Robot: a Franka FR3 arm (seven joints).
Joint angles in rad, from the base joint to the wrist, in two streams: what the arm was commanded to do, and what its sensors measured. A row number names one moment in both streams.
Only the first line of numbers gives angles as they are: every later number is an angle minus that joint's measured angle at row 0.
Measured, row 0:
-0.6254 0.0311 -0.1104 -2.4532 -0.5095 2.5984 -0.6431
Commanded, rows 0 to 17:
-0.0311 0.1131 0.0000 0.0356 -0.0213 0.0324 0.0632
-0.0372 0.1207 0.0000 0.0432 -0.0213 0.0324 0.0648
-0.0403 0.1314 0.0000 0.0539 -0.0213 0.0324 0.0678
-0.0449 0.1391 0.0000 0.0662 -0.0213 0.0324 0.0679
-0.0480 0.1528 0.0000 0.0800 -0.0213 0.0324 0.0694
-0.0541 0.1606 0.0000 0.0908 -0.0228 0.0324 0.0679
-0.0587 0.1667 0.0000 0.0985 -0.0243 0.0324 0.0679
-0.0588 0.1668 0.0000 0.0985 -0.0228 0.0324 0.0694
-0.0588 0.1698 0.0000 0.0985 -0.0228 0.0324 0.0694
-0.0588 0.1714 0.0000 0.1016 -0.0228 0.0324 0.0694
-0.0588 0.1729 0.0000 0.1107 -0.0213 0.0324 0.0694
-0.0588 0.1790 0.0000 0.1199 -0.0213 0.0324 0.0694
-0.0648 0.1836 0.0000 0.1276 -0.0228 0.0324 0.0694
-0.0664 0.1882 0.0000 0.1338 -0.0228 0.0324 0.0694
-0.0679 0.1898 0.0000 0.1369 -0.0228 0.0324 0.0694
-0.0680 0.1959 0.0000 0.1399 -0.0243 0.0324 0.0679
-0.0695 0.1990 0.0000 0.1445 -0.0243 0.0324 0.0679
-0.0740 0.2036 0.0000 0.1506 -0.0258 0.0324 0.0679
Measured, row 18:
-0.0405 0.0799 -0.0014 0.0991 0.0000 -0.0039 0.0503
